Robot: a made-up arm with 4 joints.
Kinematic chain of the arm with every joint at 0, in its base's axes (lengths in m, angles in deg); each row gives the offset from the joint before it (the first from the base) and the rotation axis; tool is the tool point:
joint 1: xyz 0 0 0.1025 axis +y
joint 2: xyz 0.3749 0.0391 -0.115 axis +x
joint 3: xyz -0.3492 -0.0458 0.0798 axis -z
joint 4: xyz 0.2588 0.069 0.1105 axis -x
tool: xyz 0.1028 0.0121 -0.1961
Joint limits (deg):
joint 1: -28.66..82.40
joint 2: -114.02..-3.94
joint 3: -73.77..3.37
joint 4: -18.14..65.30
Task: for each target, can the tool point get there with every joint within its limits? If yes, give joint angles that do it. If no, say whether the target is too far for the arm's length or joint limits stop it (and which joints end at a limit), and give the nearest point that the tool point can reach.
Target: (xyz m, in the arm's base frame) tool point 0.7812 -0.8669 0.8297
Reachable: no: too far | nearest point 0.3369 -0.1248 0.2796 | short by 1.025 m
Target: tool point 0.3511 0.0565 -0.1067
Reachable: yes | joints 6.91 -80.68 -16.86 26.21
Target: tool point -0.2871 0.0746 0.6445
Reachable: no: joint limits stop it (at a limit: joint 1, joint 3, joint 4) | nearest point -0.4330 0.1554 0.0540 | short by 0.614 m
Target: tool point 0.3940 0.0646 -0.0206
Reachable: yes | joints -10.98 -79.92 -22.83 27.64
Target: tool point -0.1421 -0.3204 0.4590
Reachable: no: joint limits stop it (at a limit: joint 1, joint 3, joint 4) | nearest point 0.3127 -0.0764 0.3239 | short by 0.534 m
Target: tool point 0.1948 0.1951 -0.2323
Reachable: yes | joints 20.98 -37.71 -29.11 -0.23
